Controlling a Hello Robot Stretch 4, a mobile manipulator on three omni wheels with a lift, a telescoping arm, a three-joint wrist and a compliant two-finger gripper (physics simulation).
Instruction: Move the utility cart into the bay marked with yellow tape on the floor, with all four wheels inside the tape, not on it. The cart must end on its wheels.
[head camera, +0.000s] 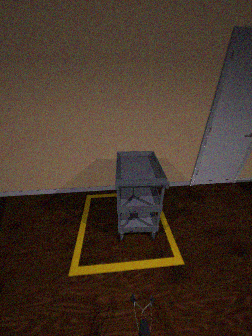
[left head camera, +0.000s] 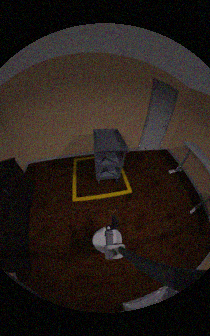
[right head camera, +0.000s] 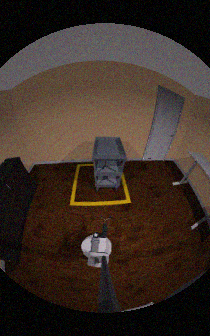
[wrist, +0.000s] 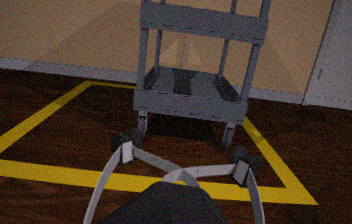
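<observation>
The grey utility cart stands upright near the wall, towards the right side of the yellow tape bay. Its two near wheels are on the floor inside the tape, behind the front strip and left of the right strip. Its far wheels are hidden, and its body covers part of the back and right strips. My gripper is open and empty, in front of the bay's front strip and apart from the cart.
A wall rises behind the bay. A grey door is to the right in it. A dark cabinet stands at the left. A light piece of furniture with legs shows at the right edge of both side head views.
</observation>
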